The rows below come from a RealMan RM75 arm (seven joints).
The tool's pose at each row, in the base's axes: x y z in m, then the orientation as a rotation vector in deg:
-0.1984, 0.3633, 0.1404, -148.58, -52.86, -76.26
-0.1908, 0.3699, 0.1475, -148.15, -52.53, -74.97
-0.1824, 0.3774, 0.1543, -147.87, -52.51, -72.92
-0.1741, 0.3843, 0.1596, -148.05, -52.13, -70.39
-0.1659, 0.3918, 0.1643, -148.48, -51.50, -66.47
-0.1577, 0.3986, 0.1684, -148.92, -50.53, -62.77
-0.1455, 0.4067, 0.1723, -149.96, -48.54, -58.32
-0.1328, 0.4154, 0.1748, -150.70, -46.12, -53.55
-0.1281, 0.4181, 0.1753, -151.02, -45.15, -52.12
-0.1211, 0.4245, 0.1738, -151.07, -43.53, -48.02
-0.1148, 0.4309, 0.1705, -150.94, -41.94, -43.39
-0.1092, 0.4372, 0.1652, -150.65, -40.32, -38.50
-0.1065, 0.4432, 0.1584, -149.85, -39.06, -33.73
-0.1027, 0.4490, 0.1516, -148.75, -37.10, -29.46
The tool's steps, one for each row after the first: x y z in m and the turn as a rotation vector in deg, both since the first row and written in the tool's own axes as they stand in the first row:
0.0119, 0.0001, 0.0032, 1.02, -0.29, 0.57
0.0243, -0.0001, 0.0075, 2.35, -1.03, 1.05
0.0353, -0.0001, 0.0124, 3.58, -2.21, 1.80
0.0460, -0.0009, 0.0179, 5.32, -4.16, 2.95
0.0560, -0.0011, 0.0234, 6.88, -6.03, 4.26
0.0682, -0.0003, 0.0324, 8.23, -8.53, 6.30
0.0798, 0.0000, 0.0428, 9.83, -11.08, 8.71
0.0835, 0.0005, 0.0468, 10.20, -11.89, 9.58
0.0885, -0.0012, 0.0548, 11.95, -13.93, 11.42
0.0918, -0.0035, 0.0635, 14.01, -16.25, 13.34
0.0932, -0.0066, 0.0728, 16.22, -18.72, 15.32
0.0920, -0.0113, 0.0809, 18.74, -21.00, 17.11
0.0913, -0.0153, 0.0898, 21.17, -22.90, 19.38

